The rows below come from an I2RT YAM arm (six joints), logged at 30 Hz.
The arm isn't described. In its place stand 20 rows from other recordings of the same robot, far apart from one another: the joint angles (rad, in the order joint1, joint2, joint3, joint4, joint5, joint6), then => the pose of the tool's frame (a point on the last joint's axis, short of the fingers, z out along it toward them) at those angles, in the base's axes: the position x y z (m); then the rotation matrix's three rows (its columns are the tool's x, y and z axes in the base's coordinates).
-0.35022 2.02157 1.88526 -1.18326 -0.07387 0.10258 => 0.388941, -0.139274, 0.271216; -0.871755, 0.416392, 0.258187; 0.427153, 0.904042, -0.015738; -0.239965, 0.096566, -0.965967
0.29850 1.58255 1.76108 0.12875 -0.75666 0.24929 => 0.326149, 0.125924, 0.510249; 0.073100, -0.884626, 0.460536; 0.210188, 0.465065, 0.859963; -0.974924, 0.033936, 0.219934
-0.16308 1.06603 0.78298 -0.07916 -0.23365 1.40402 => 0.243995, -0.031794, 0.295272; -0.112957, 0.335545, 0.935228; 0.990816, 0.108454, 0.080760; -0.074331, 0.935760, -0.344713
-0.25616 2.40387 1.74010 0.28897 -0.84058 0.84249 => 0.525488, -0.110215, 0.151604; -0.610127, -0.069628, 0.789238; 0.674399, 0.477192, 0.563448; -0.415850, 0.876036, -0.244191
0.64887 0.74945 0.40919 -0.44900 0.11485 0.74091 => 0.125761, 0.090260, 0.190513; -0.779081, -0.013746, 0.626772; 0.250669, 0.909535, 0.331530; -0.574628, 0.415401, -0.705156
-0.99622 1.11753 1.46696 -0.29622 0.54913 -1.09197 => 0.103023, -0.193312, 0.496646; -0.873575, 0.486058, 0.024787; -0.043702, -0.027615, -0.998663; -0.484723, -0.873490, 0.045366
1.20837 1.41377 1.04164 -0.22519 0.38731 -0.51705 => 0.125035, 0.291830, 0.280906; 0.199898, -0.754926, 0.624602; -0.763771, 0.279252, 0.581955; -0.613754, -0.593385, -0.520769
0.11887 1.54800 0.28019 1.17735 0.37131 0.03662 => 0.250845, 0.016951, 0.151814; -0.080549, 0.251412, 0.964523; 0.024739, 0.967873, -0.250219; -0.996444, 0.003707, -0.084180
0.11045 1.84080 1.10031 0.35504 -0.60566 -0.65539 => 0.402714, 0.065053, 0.208110; 0.078525, -0.715280, 0.694413; -0.495424, 0.576461, 0.649806; -0.865095, -0.395054, -0.309100
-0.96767 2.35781 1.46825 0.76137 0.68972 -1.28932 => 0.269777, -0.431636, 0.134376; -0.974344, 0.206251, -0.090076; 0.108196, 0.078312, -0.991040; -0.197350, -0.975360, -0.098618
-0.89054 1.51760 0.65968 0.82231 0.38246 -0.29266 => 0.190033, -0.255996, 0.227220; -0.297200, 0.908734, 0.293044; -0.058202, 0.289099, -0.955528; -0.953040, -0.301039, -0.033030
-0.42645 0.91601 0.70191 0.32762 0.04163 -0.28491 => 0.199905, -0.092450, 0.341887; -0.027770, 0.461739, 0.886581; -0.295836, 0.843396, -0.448514; -0.954835, -0.274738, 0.113178
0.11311 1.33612 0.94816 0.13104 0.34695 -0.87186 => 0.311424, 0.023194, 0.305812; -0.331341, -0.051328, 0.942114; -0.762181, 0.603127, -0.235199; -0.556142, -0.795992, -0.238962
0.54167 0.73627 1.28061 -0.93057 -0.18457 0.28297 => 0.085628, 0.059148, 0.427929; -0.492115, -0.536409, 0.685630; 0.024214, 0.778861, 0.626729; -0.870193, 0.325025, -0.370301
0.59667 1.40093 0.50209 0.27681 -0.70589 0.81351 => 0.199618, 0.163511, 0.160410; -0.958788, -0.243066, 0.147117; 0.017301, 0.466891, 0.884146; -0.283594, 0.850254, -0.443444
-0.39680 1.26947 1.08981 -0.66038 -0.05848 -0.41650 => 0.246631, -0.101089, 0.299290; -0.769624, 0.042066, 0.637111; -0.115401, 0.972230, -0.203596; -0.627982, -0.230215, -0.743397
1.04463 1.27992 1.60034 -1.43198 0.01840 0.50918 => 0.104274, 0.178238, 0.402285; -0.812537, -0.531889, 0.238489; -0.428603, 0.822449, 0.374002; -0.395073, 0.201673, -0.896240
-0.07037 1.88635 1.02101 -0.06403 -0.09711 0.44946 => 0.371262, -0.022708, 0.129166; -0.714617, 0.358170, 0.600863; 0.483876, 0.873416, 0.054845; -0.505160, 0.329937, -0.797468
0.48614 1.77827 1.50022 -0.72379 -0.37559 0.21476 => 0.333542, 0.191027, 0.272044; -0.857613, -0.436640, 0.271745; -0.228961, 0.797286, 0.558490; -0.460518, 0.416750, -0.783737
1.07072 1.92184 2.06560 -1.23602 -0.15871 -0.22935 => 0.184425, 0.349261, 0.358991; -0.209554, -0.974574, 0.079331; -0.851694, 0.221781, 0.474795; -0.480317, 0.031930, -0.876514
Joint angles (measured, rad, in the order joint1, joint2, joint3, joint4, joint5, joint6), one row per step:
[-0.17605, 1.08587, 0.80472, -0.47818, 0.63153, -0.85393]
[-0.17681, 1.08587, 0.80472, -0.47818, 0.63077, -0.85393]
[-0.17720, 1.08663, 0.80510, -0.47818, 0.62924, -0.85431]
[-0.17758, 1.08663, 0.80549, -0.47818, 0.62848, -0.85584]
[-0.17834, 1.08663, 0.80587, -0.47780, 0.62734, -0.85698]
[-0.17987, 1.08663, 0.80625, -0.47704, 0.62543, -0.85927]
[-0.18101, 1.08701, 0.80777, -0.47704, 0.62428, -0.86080]
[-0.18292, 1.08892, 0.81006, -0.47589, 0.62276, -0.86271]
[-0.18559, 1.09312, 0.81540, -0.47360, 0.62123, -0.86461]
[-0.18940, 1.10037, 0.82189, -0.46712, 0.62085, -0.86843]
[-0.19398, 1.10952, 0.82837, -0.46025, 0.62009, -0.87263]
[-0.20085, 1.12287, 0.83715, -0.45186, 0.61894, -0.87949]
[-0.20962, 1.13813, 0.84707, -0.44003, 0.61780, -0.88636]
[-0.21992, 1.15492, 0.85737, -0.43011, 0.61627, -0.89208]
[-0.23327, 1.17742, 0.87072, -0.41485, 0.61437, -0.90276]
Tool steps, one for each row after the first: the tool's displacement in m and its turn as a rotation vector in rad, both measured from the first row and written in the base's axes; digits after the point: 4 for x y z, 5 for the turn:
[0.0000, -0.0001, 0.0000, 0.00052, -0.00009, -0.00021]
[0.0001, -0.0002, -0.0001, 0.00144, 0.00036, 0.00072]
[0.0001, -0.0003, 0.0001, 0.00116, 0.00093, 0.00174]
[0.0002, -0.0004, 0.0002, 0.00126, 0.00082, 0.00245]
[0.0002, -0.0007, 0.0003, 0.00126, 0.00102, 0.00358]
[0.0003, -0.0010, 0.0007, 0.00110, 0.00080, 0.00413]
[0.0008, -0.0015, 0.0012, 0.00094, 0.00041, 0.00439]
[0.0019, -0.0022, 0.0022, 0.00043, -0.00186, 0.00389]
[0.0037, -0.0034, 0.0033, -0.00221, -0.00491, 0.00248]
[0.0058, -0.0049, 0.0040, -0.00451, -0.00625, 0.00077]
[0.0087, -0.0071, 0.0047, -0.00777, -0.00543, -0.00147]
[0.0121, -0.0098, 0.0056, -0.01161, -0.00718, -0.00564]
[0.0155, -0.0131, 0.0060, -0.01407, -0.00674, -0.01168]
[0.0201, -0.0174, 0.0065, -0.01922, -0.00549, -0.01780]

